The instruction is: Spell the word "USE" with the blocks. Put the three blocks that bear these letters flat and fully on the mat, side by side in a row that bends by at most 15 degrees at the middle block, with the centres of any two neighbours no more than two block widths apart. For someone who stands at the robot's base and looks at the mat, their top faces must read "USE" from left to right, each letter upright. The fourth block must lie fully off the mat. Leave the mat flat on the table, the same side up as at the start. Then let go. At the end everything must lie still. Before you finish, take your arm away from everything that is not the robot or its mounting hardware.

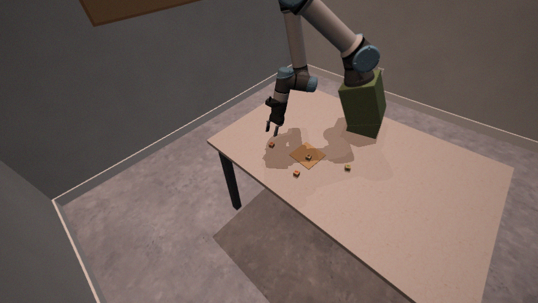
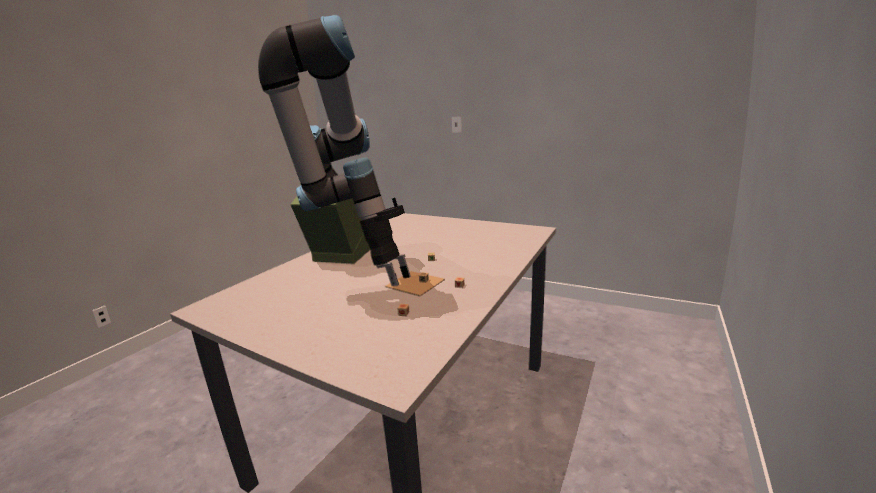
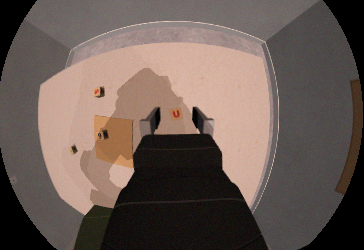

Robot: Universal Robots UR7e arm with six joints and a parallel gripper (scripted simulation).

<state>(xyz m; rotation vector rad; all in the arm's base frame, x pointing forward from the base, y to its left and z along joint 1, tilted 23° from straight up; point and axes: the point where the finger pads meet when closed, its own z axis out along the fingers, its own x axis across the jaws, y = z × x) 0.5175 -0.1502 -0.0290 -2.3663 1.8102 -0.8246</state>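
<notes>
My gripper is now 100 mm past the mat, 170 mm to the right of it and 110 mm above it.
</notes>
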